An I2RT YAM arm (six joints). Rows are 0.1 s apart.
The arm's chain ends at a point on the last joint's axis. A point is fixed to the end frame.
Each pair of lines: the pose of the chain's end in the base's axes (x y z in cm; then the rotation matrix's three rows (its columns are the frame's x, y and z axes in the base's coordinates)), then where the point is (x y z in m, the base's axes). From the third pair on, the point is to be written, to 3 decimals.
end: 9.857 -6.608 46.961; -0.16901 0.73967 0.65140; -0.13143 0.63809 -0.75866; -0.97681 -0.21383 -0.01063
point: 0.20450 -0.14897 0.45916
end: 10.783 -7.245 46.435; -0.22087 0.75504 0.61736; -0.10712 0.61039 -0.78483; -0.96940 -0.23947 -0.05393
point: 0.20953 -0.15948 0.44750
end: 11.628 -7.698 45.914; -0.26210 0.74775 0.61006; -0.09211 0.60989 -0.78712; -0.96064 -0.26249 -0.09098
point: 0.217 -0.164 0.437
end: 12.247 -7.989 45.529; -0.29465 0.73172 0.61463; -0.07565 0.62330 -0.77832; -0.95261 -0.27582 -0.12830
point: 0.223 -0.166 0.428
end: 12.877 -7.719 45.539; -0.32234 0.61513 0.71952; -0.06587 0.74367 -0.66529; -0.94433 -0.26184 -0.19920
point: 0.240 -0.145 0.419
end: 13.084 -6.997 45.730; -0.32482 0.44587 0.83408; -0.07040 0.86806 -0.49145; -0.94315 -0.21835 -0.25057
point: 0.252 -0.111 0.415
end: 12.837 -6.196 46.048; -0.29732 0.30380 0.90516; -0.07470 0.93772 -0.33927; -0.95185 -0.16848 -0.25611
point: 0.255 -0.081 0.419
